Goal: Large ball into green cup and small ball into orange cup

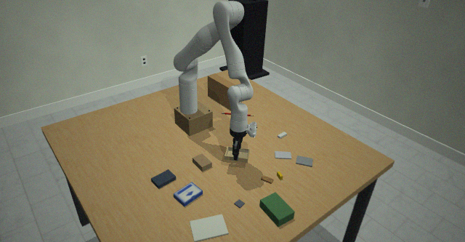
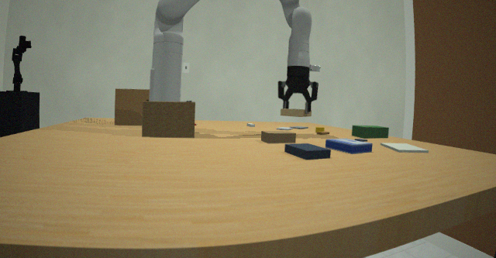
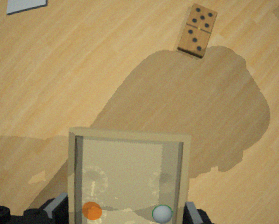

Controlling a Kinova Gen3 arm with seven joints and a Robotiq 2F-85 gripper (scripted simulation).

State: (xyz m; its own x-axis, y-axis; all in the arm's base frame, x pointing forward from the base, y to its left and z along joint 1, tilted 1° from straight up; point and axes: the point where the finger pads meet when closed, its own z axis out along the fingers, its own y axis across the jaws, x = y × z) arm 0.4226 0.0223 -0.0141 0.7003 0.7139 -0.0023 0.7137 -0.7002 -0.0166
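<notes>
My gripper is now 20 mm above the covered wooden puzzle. The rest, counted from my hand: brown block (100 mm behind, 130 mm to the right, 80 mm below); pale grey tile (50 mm ahead, 240 mm to the left, 90 mm below); yellow block (160 mm ahead, 130 mm to the left, 80 mm below).
</notes>
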